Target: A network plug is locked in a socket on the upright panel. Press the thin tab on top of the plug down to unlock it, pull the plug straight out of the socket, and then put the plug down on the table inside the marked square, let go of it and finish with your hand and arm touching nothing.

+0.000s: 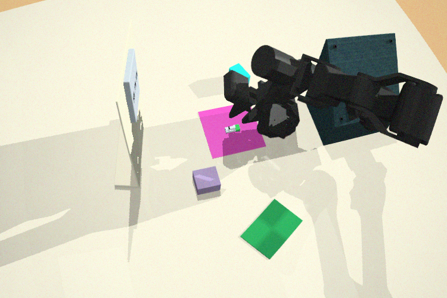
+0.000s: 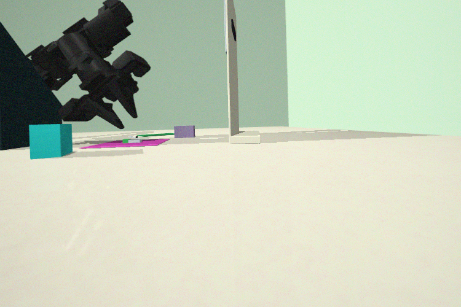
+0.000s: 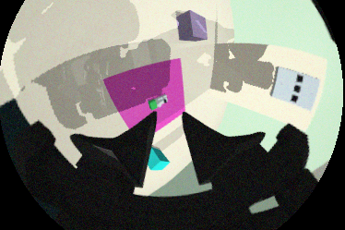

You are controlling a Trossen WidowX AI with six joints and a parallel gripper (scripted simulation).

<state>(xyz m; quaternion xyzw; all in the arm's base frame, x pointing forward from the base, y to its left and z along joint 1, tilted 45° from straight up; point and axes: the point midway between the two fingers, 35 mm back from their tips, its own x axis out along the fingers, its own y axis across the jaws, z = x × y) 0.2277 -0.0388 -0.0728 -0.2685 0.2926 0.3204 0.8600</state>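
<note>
The green plug is 30 mm below my gripper tip and 10 mm ahead of it. Also, from my gripper tip: magenta square: 40 mm below, 10 mm ahead.
</note>
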